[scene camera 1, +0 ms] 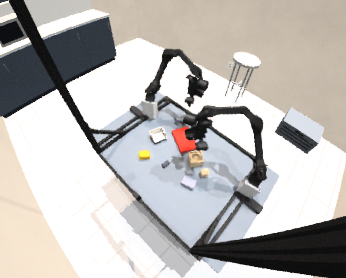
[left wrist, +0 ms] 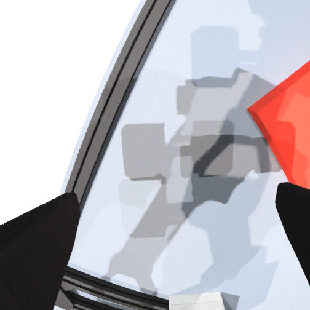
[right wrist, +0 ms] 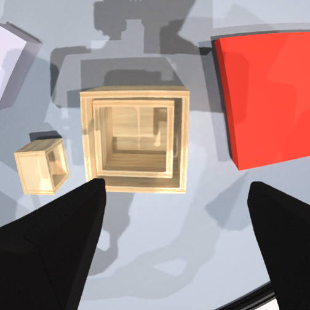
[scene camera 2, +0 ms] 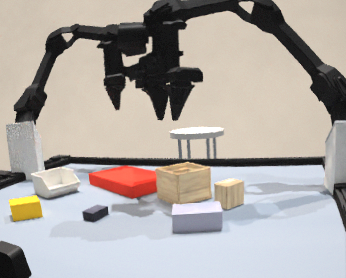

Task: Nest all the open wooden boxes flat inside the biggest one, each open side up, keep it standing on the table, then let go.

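Seen in the pictures: left gripper, fingertip midpoint: (scene camera 2: 117,109); right gripper, fingertip midpoint: (scene camera 1: 196,144) (scene camera 2: 167,120); left arm's base at its link origin: (scene camera 1: 149,101) (scene camera 2: 23,131); right arm's base at its link origin: (scene camera 1: 253,182).
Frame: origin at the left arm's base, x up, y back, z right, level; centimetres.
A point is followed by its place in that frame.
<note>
The biggest wooden box (scene camera 1: 196,159) (scene camera 2: 184,189) (right wrist: 184,150) stands on the table, open side up. A middle-sized wooden box (right wrist: 134,174) sits inside it, open side up and looking level. The small wooden box (scene camera 1: 204,173) @[x -10.1, y -51.7, z 39.4 cm] (scene camera 2: 229,194) @[x -11.6, y -51.1, z 40.6 cm] (right wrist: 34,172) lies on its side apart from them; in the right wrist view a closed face is up and its opening faces the biggest box. My right gripper (scene camera 1: 201,146) @[x 1.6, y -42.0, z 27.9 cm] (scene camera 2: 167,119) @[x 1.6, y -42.0, z 27.9 cm] (right wrist: 178,191) is open and empty, high above the nested boxes. My left gripper (scene camera 1: 189,102) @[x 3.2, y -30.7, z -4.5 cm] (scene camera 2: 117,108) @[x 3.2, y -30.7, z -4.5 cm] (left wrist: 179,200) is open and empty, high over the back left.
A red slab (scene camera 1: 183,140) @[x -11.8, y -32.5, z 18.2 cm] (scene camera 2: 125,181) @[x -11.8, y -32.0, z 22.8 cm] (left wrist: 292,120) (right wrist: 270,95) lies beside the biggest box. A lavender block (scene camera 1: 188,182) @[x -11.2, y -43.6, z 47.6 cm] (scene camera 2: 197,217) @[x -12.0, y -43.4, z 49.5 cm] stands near the boxes. A white bin (scene camera 1: 158,135) @[x -13.8, y -13.6, z 18.2 cm] (scene camera 2: 56,184) @[x -13.6, y -13.1, z 14.9 cm], a yellow block (scene camera 1: 144,154) @[x -11.2, y -10.9, z 37.7 cm] (scene camera 2: 25,208) @[x -12.2, y -11.3, z 39.4 cm] and a dark block (scene camera 1: 165,164) @[x -12.8, y -26.2, z 39.5 cm] (scene camera 2: 95,213) @[x -13.0, y -26.3, z 40.8 cm] lie farther left.
</note>
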